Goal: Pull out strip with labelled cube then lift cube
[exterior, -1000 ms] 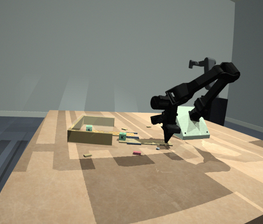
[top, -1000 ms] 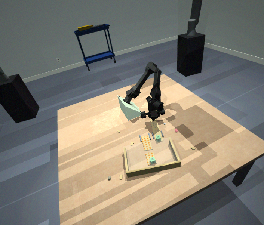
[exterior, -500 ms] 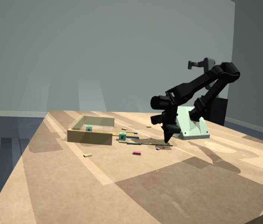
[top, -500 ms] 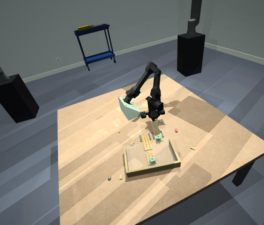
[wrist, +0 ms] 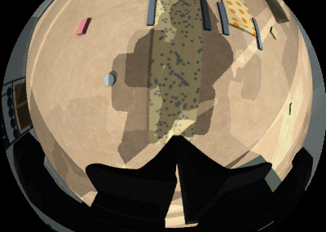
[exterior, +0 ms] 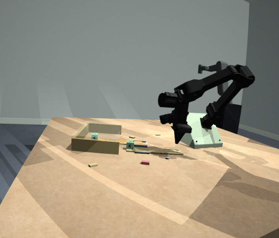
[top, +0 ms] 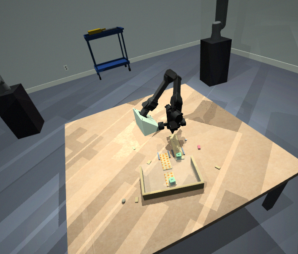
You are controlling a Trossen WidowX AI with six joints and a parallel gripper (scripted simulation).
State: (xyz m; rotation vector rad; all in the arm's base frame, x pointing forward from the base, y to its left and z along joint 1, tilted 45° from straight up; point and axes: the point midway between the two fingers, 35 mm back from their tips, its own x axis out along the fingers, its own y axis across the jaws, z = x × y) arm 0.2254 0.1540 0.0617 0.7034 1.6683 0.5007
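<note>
Right now my gripper tip is 70 mm to the right of the small grey disc, 60 mm short of it and 40 mm above it. From my gripper tip the other things lie so: pink block 170 mm ahead, 120 mm to the left, 40 mm below; grey pebble 420 mm to the right, 360 mm ahead, 30 mm below.
</note>
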